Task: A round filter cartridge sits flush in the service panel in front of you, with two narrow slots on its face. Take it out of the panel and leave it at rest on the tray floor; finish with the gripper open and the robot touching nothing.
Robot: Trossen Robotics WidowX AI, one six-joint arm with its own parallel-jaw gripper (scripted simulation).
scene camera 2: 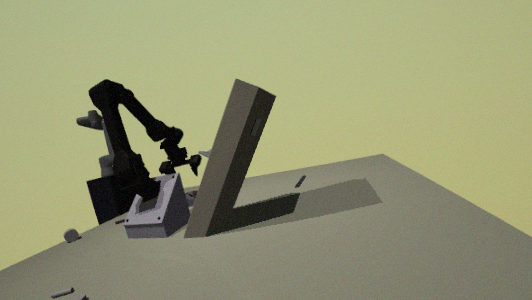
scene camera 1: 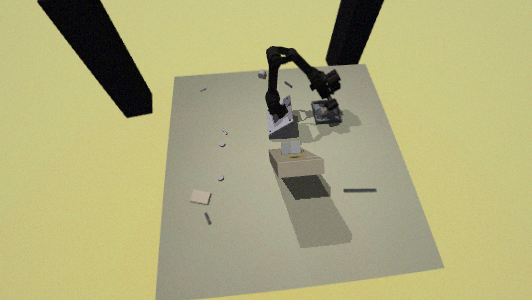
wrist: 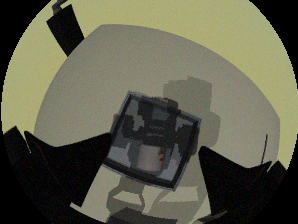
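A service panel is there for me to see, and a dark-walled tray as well. My gripper is open and holds nothing.
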